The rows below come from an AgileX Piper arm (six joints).
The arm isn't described. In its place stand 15 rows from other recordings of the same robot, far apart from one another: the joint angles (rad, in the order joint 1, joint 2, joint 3, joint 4, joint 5, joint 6), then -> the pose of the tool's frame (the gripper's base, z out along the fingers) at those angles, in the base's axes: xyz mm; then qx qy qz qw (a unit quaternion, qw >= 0).
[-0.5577 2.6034 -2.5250 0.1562 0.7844 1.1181] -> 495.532 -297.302 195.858 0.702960 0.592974 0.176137 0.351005
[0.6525 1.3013 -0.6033 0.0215 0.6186 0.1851] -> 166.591 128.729 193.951 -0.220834 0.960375 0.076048 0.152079
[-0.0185 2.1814 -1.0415 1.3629 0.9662 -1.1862] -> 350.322 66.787 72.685 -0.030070 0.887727 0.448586 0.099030
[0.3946 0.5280 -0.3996 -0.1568 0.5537 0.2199] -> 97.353 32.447 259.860 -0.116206 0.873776 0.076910 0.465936
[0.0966 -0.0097 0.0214 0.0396 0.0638 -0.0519] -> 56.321 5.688 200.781 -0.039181 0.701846 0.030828 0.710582
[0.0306 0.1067 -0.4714 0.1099 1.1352 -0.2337] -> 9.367 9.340 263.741 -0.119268 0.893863 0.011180 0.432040
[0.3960 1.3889 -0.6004 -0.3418 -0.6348 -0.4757] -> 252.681 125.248 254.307 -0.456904 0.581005 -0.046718 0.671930
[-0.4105 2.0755 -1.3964 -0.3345 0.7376 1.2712] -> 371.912 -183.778 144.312 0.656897 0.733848 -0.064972 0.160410
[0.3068 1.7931 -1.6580 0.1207 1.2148 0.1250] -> 358.267 124.273 313.797 -0.077489 0.983385 0.090527 0.136948
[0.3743 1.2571 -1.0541 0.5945 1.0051 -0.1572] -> 209.789 128.638 327.550 -0.150343 0.925044 0.297533 0.182114
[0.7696 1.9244 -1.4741 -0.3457 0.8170 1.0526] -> 311.737 270.736 225.576 0.046063 0.969556 0.061701 0.232449
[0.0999 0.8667 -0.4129 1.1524 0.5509 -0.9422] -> 148.929 58.671 248.029 -0.093375 0.862125 0.272463 0.416876
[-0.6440 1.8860 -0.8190 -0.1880 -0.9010 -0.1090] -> 305.419 -212.630 175.685 0.103825 0.729675 -0.234962 0.633709
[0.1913 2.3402 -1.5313 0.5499 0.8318 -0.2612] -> 420.471 117.236 66.291 -0.039382 0.978506 0.201837 0.015387
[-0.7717 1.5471 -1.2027 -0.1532 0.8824 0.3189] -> 220.621 -229.621 281.841 0.475387 0.850803 -0.114273 0.192570
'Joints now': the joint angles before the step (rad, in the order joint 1, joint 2, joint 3, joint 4, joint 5, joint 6). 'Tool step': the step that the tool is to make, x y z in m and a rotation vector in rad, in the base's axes. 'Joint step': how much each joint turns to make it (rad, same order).
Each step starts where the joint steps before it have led.
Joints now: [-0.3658 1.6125 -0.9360 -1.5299 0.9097 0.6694]
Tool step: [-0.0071 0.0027 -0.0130 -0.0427 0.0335 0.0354]
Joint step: [0.0001 -0.0002 0.0743 -0.1078 0.0025 0.0734]
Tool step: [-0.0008 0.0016 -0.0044 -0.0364 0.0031 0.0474]
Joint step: [-0.0003 0.0000 0.0354 -0.0940 -0.0097 0.0596]
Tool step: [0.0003 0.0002 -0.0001 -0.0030 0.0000 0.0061]
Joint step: [0.0002 0.0000 0.0017 -0.0084 -0.0022 0.0041]
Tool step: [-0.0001 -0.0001 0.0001 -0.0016 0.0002 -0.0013]
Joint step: [-0.0001 0.0001 0.0000 -0.0005 0.0020 0.0002]
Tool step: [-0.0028 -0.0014 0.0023 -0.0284 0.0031 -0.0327]
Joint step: [0.0001 0.0002 -0.0001 0.0000 0.0436 0.0001]
